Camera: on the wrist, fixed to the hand. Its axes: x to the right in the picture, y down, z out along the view.
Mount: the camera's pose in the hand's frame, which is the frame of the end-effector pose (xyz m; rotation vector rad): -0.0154 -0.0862 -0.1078 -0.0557 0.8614 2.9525
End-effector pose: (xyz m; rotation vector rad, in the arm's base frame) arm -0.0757 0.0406 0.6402 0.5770 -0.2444 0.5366
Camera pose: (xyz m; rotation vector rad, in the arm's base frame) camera -0.0340 0.0354 0.5078 0.5485 0.0598 -2.7205
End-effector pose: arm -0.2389 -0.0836 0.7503 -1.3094 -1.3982 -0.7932
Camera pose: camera -0.2988 -0.2056 0.7790 -1.1968 1.5844 0.7667
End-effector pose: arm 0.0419 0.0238 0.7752 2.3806 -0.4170 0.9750
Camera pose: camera 0.0114 0.1573 0.7982 0.6037 2.1002 -1.3669
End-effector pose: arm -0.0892 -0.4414 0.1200 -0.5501 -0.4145 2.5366
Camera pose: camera 0.0076 -0.3589 0.0641 0.8828 -0.5129 -0.4523
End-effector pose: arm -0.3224 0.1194 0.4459 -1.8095 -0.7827 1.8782
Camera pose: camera -0.2215 0.1864 0.5139 1.1335 -1.5476 -0.0806
